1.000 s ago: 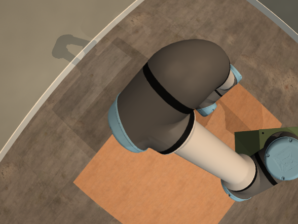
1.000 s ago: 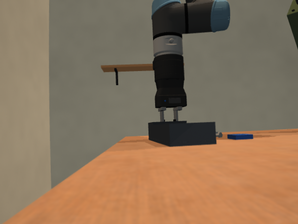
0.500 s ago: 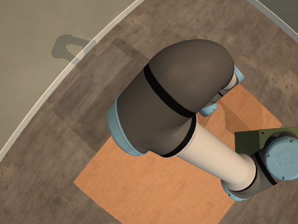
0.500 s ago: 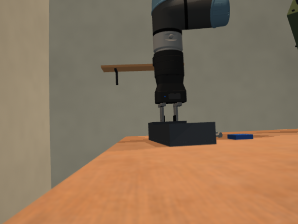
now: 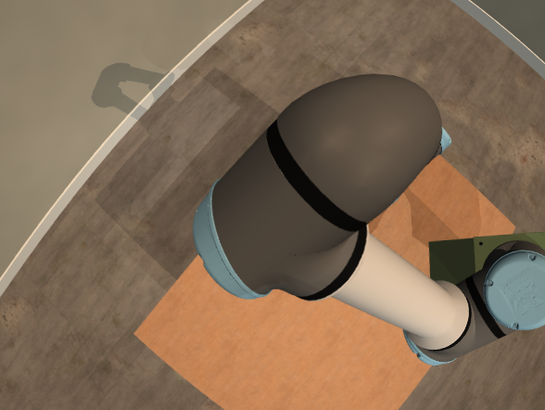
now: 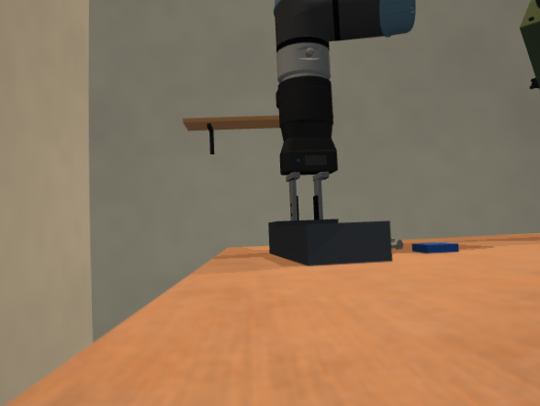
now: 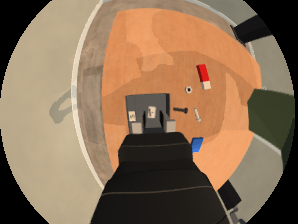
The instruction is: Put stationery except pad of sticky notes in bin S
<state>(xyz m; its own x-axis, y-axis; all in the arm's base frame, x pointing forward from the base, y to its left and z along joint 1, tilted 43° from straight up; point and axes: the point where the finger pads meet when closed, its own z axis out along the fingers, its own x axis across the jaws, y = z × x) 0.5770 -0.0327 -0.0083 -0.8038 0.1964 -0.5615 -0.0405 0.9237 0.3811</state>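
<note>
Now: hand 5 cm above the white clip-like piece. Also, from my hand: nut: 9 cm behind, 5 cm to the right, 6 cm below; then dark bin: 8 cm to the left, 4 cm below; then black screw: 8 cm behind, 6 cm below.
</note>
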